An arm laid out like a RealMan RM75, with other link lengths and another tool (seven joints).
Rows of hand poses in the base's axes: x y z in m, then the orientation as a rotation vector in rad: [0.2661, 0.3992, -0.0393, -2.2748, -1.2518, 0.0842]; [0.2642, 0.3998, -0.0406, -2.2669, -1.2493, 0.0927]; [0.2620, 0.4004, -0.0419, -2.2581, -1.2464, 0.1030]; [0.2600, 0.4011, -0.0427, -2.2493, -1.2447, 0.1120]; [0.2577, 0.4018, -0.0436, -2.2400, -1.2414, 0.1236]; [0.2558, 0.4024, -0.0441, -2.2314, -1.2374, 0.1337]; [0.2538, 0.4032, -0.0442, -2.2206, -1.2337, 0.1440]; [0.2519, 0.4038, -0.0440, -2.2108, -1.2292, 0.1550]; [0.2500, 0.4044, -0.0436, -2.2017, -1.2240, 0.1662]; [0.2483, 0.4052, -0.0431, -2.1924, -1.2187, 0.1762]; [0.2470, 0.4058, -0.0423, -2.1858, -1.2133, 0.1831]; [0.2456, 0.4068, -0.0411, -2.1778, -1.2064, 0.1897]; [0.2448, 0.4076, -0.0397, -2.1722, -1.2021, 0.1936]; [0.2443, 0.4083, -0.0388, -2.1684, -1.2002, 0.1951]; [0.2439, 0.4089, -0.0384, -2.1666, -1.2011, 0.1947]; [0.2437, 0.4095, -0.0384, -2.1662, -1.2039, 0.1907]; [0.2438, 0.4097, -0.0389, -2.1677, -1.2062, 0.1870]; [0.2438, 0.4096, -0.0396, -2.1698, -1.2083, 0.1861]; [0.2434, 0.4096, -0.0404, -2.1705, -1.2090, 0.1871]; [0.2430, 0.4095, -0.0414, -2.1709, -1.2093, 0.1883]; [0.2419, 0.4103, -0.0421, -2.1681, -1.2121, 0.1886]
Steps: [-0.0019, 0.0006, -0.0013, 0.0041, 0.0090, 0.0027]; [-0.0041, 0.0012, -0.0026, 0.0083, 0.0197, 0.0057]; [-0.0061, 0.0019, -0.0034, 0.0126, 0.0290, 0.0093]; [-0.0084, 0.0026, -0.0043, 0.0168, 0.0408, 0.0126]; [-0.0103, 0.0032, -0.0048, 0.0211, 0.0517, 0.0148]; [-0.0123, 0.0040, -0.0049, 0.0270, 0.0634, 0.0181]; [-0.0142, 0.0046, -0.0047, 0.0321, 0.0755, 0.0207]; [-0.0161, 0.0052, -0.0043, 0.0366, 0.0878, 0.0226]; [-0.0178, 0.0060, -0.0038, 0.0418, 0.0994, 0.0244]; [-0.0191, 0.0066, -0.0030, 0.0460, 0.1082, 0.0245]; [-0.0205, 0.0076, -0.0018, 0.0519, 0.1180, 0.0240]; [-0.0213, 0.0084, -0.0004, 0.0562, 0.1242, 0.0239]; [-0.0218, 0.0091, 0.0005, 0.0592, 0.1273, 0.0243]; [-0.0222, 0.0097, 0.0009, 0.0605, 0.1273, 0.0254]; [-0.0224, 0.0103, 0.0009, 0.0616, 0.1239, 0.0265]; [-0.0223, 0.0105, 0.0004, 0.0612, 0.1202, 0.0268]; [-0.0223, 0.0104, -0.0003, 0.0592, 0.1180, 0.0272]; [-0.0227, 0.0104, -0.0011, 0.0580, 0.1181, 0.0277]; [-0.0231, 0.0103, -0.0021, 0.0571, 0.1185, 0.0280]; [-0.0242, 0.0111, -0.0028, 0.0584, 0.1186, 0.0308]
